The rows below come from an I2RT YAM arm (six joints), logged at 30 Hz.
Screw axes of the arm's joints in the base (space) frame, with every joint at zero. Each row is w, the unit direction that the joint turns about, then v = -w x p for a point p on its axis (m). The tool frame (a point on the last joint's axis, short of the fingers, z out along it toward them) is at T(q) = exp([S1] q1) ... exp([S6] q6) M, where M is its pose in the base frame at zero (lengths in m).
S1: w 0 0 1 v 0.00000 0.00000 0.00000
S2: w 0 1 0 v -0.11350 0.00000 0.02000
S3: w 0 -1 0 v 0.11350 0.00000 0.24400
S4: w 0 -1 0 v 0.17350 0.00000 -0.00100
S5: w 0 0 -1 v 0.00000 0.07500 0.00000
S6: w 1 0 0 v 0.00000 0.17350 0.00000
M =
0 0 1 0.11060
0 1 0 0.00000
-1 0 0 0.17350
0 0 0 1
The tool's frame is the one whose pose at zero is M.
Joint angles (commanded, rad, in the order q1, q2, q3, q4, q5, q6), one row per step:
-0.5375, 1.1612, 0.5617, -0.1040, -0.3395, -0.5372
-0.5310, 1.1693, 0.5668, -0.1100, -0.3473, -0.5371
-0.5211, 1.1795, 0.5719, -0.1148, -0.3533, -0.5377
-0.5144, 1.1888, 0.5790, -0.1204, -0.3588, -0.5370
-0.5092, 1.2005, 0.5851, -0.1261, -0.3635, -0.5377
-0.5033, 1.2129, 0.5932, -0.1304, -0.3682, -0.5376
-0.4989, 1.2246, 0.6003, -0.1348, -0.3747, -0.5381
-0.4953, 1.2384, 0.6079, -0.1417, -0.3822, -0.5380
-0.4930, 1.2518, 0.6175, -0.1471, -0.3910, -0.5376
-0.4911, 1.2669, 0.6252, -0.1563, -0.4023, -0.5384
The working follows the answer.
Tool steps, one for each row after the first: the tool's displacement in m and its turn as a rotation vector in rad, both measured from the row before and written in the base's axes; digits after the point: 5 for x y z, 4 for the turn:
0.00170, 0.00106, -0.00054, 0.0090, 0.0052, 0.0124
0.00226, 0.00161, -0.00092, 0.0079, 0.0066, 0.0148
0.00208, 0.00085, -0.00017, 0.0076, 0.0049, 0.0104
0.00193, 0.00051, -0.00104, 0.0077, 0.0083, 0.0091
0.00243, 0.00044, -0.00048, 0.0070, 0.0060, 0.0093
0.00209, 0.00031, -0.00066, 0.0078, 0.0058, 0.0095
0.00208, 0.00015, -0.00118, 0.0109, 0.0090, 0.0089
0.00232, -0.00028, -0.00037, 0.0101, 0.0052, 0.0083
0.00187, -0.00005, -0.00164, 0.0143, 0.0108, 0.0104

Tool pose at each row, in the base's axes (x y z in m, rotation vector in rad; rounded; the steps above come from the unrounded poses):
0.20624, -0.10912, 0.19738, -0.1764, 2.2273, -0.1999
0.20793, -0.10806, 0.19684, -0.1860, 2.2313, -0.1829
0.21019, -0.10645, 0.19592, -0.1990, 2.2363, -0.1656
0.21227, -0.10561, 0.19575, -0.2071, 2.2401, -0.1512
0.21420, -0.10510, 0.19471, -0.2141, 2.2474, -0.1369
0.21664, -0.10465, 0.19423, -0.2214, 2.2522, -0.1236
0.21873, -0.10434, 0.19358, -0.2284, 2.2568, -0.1092
0.22081, -0.10419, 0.19240, -0.2336, 2.2646, -0.0913
0.22313, -0.10448, 0.19202, -0.2382, 2.2685, -0.0749
0.22501, -0.10453, 0.19039, -0.2433, 2.2776, -0.0521

